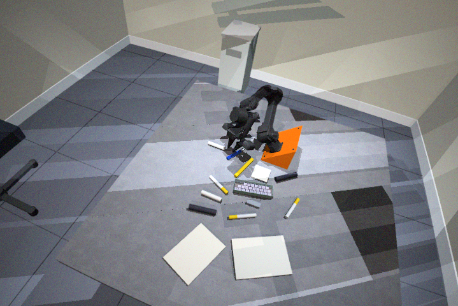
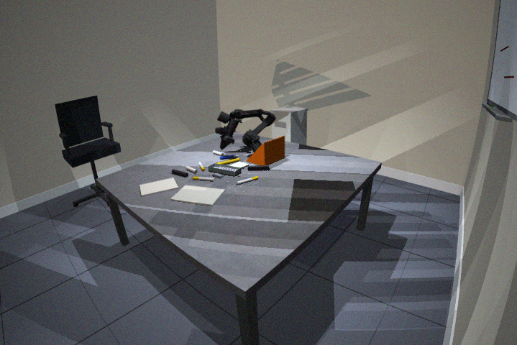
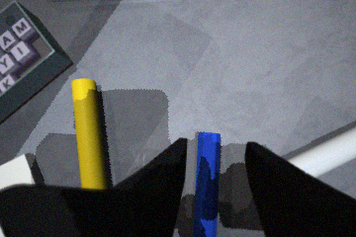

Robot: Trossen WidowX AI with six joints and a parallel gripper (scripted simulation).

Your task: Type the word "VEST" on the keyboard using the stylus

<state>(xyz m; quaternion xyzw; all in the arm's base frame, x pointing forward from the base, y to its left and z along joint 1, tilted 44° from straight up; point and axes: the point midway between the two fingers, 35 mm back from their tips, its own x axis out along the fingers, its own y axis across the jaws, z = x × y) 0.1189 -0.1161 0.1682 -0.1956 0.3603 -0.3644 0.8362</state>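
The blue stylus is 6 cm behind my gripper tip, 3 cm to the left of it and 6 cm below it. Round my gripper tip: grey block 19 cm ahead, 20 cm to the left, 6 cm below; then white pad 2 cm ahead, 18 cm to the left, 6 cm below.
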